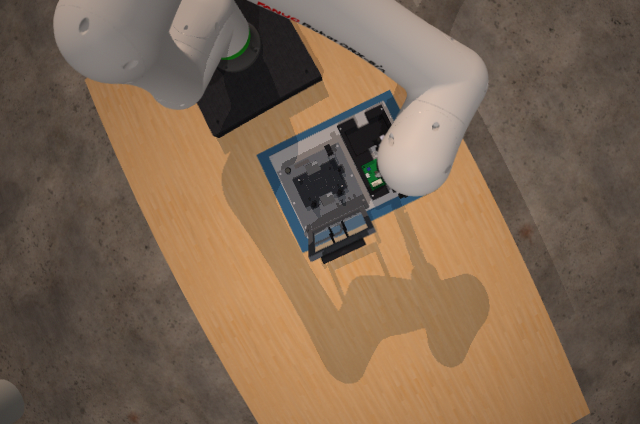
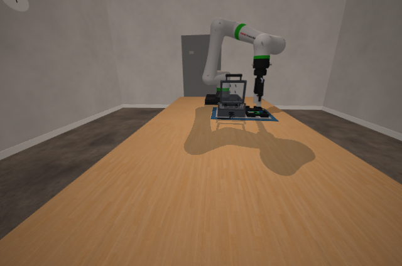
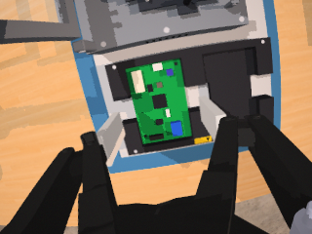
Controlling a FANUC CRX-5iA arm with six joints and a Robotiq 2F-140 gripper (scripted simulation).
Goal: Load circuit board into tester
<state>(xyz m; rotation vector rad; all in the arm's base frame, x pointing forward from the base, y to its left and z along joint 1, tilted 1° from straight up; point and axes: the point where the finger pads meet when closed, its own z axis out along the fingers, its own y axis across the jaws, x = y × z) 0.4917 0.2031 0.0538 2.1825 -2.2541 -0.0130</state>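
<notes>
The green circuit board lies 8 cm below my hand. From my hand the other things lie so: clear lid: 17 cm to the right, 8 cm ahead, 8 cm above; black latch hook: 11 cm to the right, 11 cm behind, 1 cm below; tester: 13 cm to the right, 2 cm above, 1 cm behind.
</notes>
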